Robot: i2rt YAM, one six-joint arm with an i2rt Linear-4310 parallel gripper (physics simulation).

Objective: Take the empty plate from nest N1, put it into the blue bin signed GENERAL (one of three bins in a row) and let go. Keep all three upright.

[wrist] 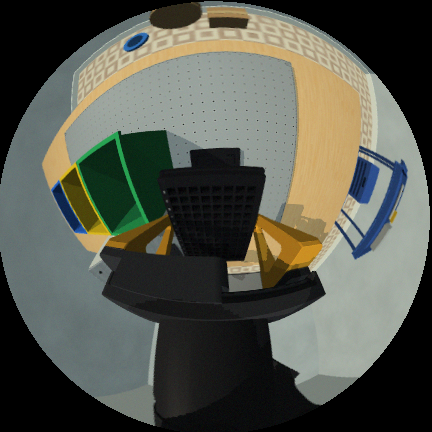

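A black plate with a grid of square wells is held between the orange fingers of my gripper. The gripper is shut on it. The plate is off the board, with the black nest showing below and beyond it. The three bins stand upright in a row at the left: the green bin is nearest the plate, the yellow bin is in the middle, and the blue bin is at the far left. The gripper is apart from the blue bin. The GENERAL sign cannot be read in this view.
A grey board with rows of holes lies on the wooden table. A blue chair stands beyond the table's right edge. Beyond the far edge are a patterned rug, a blue round thing and a dark round thing.
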